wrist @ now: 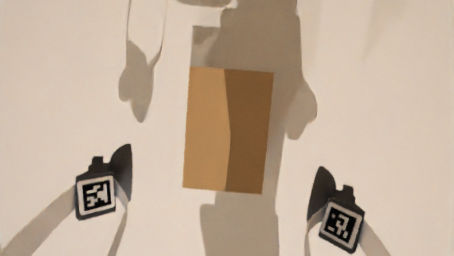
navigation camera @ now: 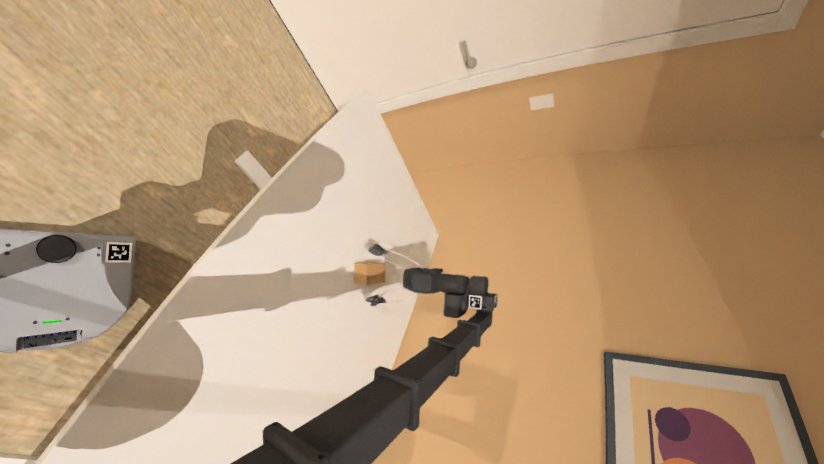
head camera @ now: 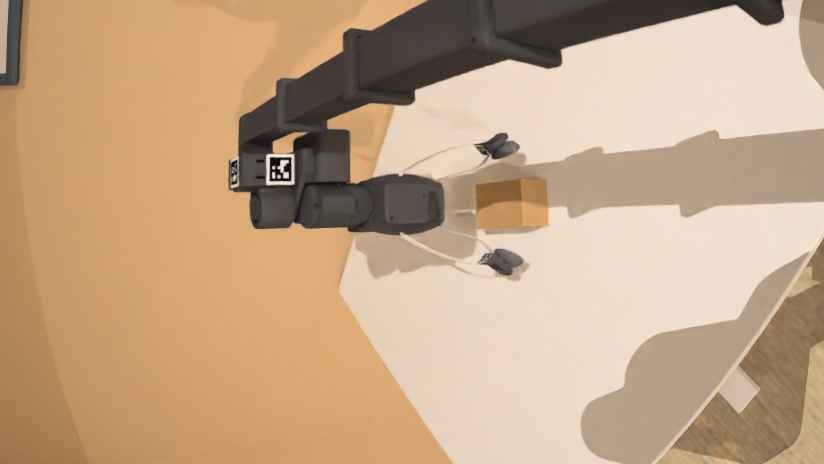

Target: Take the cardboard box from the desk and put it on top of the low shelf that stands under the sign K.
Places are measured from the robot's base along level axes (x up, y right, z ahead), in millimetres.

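Pixels of known places: gripper, between the fingertips: [wrist: 222,175] [navigation camera: 368,274] [head camera: 517,203]; robot's base, origin of its link: [navigation camera: 58,247].
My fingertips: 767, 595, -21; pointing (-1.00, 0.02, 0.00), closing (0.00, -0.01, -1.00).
Observation:
For each thing: its top centre in the pictures, then the offset to it from my fingertips, as dx, dy, dz. "spot": a spot on its surface instead. Level surfaces: height alone.
- cardboard box, centre of its top: [wrist: 226,132] [head camera: 498,204] [navigation camera: 376,273] +3, +34, +0
- white desk, height of its surface: dx -47
- white door with a handle, a spot on its surface: [navigation camera: 469,60] spot: +161, +425, +961
The cardboard box [head camera: 498,204] [navigation camera: 366,273] [wrist: 227,130] is a small brown block resting on the white desk [head camera: 582,276] [navigation camera: 374,172] [wrist: 390,100]. My gripper [head camera: 505,203] [navigation camera: 376,274] [wrist: 222,175] is open over the desk, its dark fingertips wide apart. In the head view one fingertip shows on each side of the box, with a gap between the box and each. In the wrist view the box lies between and partly beyond the fingertips, touching neither. The low shelf and the sign K do not show in these views.
My dark telescoping arm [head camera: 426,63] [navigation camera: 351,415] reaches across the desk toward the orange wall [head camera: 172,317] [navigation camera: 518,230]. A framed picture [navigation camera: 619,415] hangs on that wall. A white door with a handle [navigation camera: 469,60] is at the top of the navigation view. My base [navigation camera: 69,288] stands beside the desk's edge.

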